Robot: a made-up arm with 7 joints. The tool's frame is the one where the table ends. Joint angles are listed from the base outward.
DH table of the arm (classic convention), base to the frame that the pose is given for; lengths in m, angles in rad. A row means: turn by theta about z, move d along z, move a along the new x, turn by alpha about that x. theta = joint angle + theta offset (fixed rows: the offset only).
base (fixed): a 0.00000  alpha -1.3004  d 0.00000  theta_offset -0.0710
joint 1: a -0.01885  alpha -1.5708  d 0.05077  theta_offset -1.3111
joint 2: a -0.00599  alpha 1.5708  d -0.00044  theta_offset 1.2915
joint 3: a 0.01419  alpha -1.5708  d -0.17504  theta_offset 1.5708
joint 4: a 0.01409  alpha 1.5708  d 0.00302  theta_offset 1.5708
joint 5: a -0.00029  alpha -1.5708  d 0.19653  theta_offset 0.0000
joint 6: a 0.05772  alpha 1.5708  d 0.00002  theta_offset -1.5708
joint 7: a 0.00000  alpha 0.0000  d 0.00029  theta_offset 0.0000
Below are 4 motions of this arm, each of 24 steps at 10 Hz.
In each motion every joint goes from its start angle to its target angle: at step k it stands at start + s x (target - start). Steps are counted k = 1, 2, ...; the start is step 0. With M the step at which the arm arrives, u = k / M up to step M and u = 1 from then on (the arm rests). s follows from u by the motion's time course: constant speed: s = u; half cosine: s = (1 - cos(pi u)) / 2; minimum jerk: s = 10 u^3 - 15 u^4 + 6 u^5.
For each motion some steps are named. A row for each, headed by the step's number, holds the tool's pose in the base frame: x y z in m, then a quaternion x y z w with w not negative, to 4 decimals.
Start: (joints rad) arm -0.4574 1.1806 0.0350 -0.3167 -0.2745 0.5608 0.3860
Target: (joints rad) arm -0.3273 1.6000 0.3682 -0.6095 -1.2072 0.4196 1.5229
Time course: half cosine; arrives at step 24
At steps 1, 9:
1: 0.2860 0.1522 0.0020 0.4304 -0.0766 0.1912 0.8788
9: 0.2701 0.1401 0.0330 0.3496 -0.1657 0.2880 0.8760

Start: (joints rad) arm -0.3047 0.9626 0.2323 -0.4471 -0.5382 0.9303 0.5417
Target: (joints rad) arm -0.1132 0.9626 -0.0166 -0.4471 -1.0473 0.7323 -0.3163
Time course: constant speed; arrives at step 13
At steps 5, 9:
5: 0.2541 0.1401 -0.0667 0.1907 0.2099 0.0091 0.9589
9: 0.2453 0.1263 -0.0940 0.0900 0.2718 -0.1832 0.9405

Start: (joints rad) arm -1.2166 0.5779 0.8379 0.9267 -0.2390 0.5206 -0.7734
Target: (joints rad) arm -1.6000 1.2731 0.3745 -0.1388 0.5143 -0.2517 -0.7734
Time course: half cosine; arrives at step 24
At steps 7, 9, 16, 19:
7: 0.3433 0.2973 0.0479 -0.0785 -0.1520 -0.0910 0.9810
9: 0.3140 0.3013 0.1096 0.0587 -0.2188 -0.0495 0.9727
16: 0.1578 0.2259 0.2706 0.5403 -0.3982 0.1349 0.7289
19: 0.1089 0.1800 0.2873 0.6638 -0.4162 0.1944 0.5902

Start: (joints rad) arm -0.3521 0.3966 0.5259 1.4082 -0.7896 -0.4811 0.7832
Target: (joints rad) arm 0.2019 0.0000 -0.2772 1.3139 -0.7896 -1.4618 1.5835
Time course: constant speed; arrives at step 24
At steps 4, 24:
4: 0.0683 0.2347 -0.3770 -0.0200 0.2486 0.8152 0.5228
24: -0.0726 0.0807 -0.3738 0.0965 0.1197 0.8734 0.4621

